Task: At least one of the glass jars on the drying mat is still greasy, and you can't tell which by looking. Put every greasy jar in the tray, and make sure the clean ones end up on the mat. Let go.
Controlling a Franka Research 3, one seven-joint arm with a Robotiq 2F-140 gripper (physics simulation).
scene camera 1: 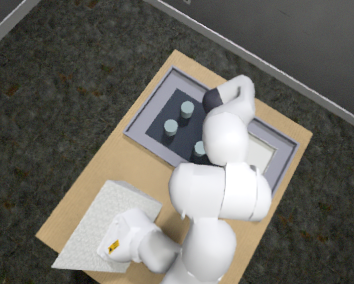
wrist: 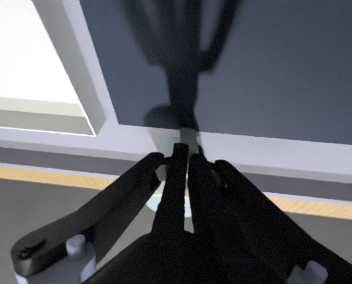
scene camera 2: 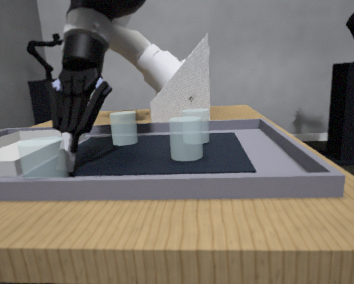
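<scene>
Three pale glass jars stand upright on the dark drying mat (scene camera 1: 157, 125) (scene camera 2: 125, 162) (wrist: 275, 75): one jar (scene camera 1: 187, 108) (scene camera 2: 186, 142), a second jar (scene camera 1: 170, 126) (scene camera 2: 205, 122) and a third jar (scene camera 1: 200, 148) (scene camera 2: 124, 128). A fourth jar (scene camera 2: 41, 159) (wrist: 160, 204) is at the front left, near the mat's edge; its base is partly hidden. My gripper (scene camera 2: 70, 155) (wrist: 185, 139) is shut and empty, its fingertips together low beside the fourth jar. The white tray (scene camera 1: 256, 154) (scene camera 2: 10, 152) (wrist: 65, 65) lies beside the mat. No grease shows on the jars.
A grey raised border (scene camera 1: 150, 144) (scene camera 2: 200, 187) surrounds the mat and white tray on the wooden table (scene camera 1: 125, 160) (scene camera 2: 200, 225). A white textured slanted block (scene camera 1: 95, 225) (scene camera 2: 192, 80) stands near the arm's base. The arm (scene camera 1: 225, 190) hides part of the tray area in the first scene view.
</scene>
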